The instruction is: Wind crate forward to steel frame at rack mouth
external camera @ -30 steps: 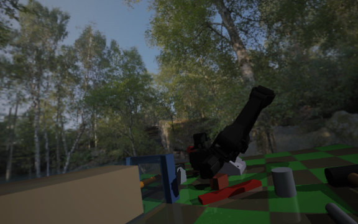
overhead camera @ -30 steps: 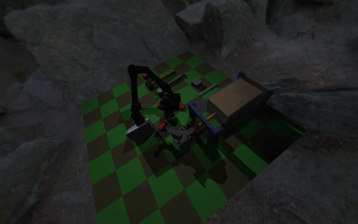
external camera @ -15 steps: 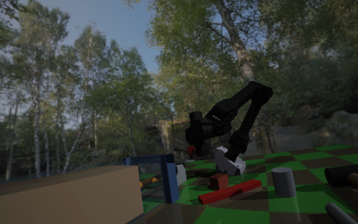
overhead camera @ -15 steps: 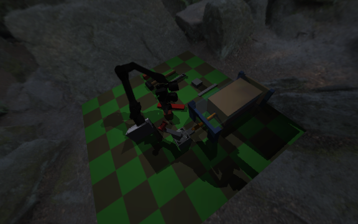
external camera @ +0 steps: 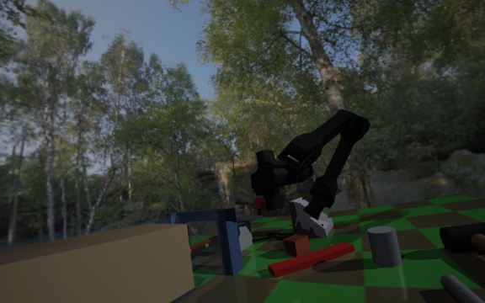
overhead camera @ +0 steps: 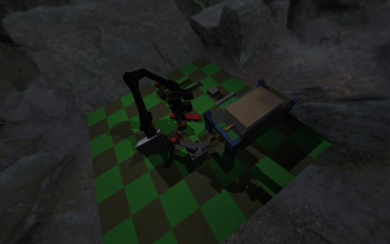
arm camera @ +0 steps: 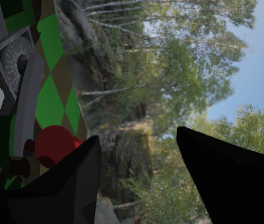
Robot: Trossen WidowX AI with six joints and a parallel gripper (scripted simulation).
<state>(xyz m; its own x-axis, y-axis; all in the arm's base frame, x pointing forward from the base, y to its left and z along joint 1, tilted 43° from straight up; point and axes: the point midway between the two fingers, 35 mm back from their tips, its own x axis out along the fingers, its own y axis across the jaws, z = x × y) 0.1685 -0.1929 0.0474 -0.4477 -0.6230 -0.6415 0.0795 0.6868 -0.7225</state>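
The winch handle lies 11 cm below my gripper tip, 6 cm to the right of it and 3 cm behind it. The rest, counted from my gripper tip: winch 19 cm below, 13 cm to the right, 2 cm behind; blue steel frame 16 cm ahead, 13 cm to the right, 12 cm below; red grip 9 cm below, 6 cm behind, 3 cm to the right.
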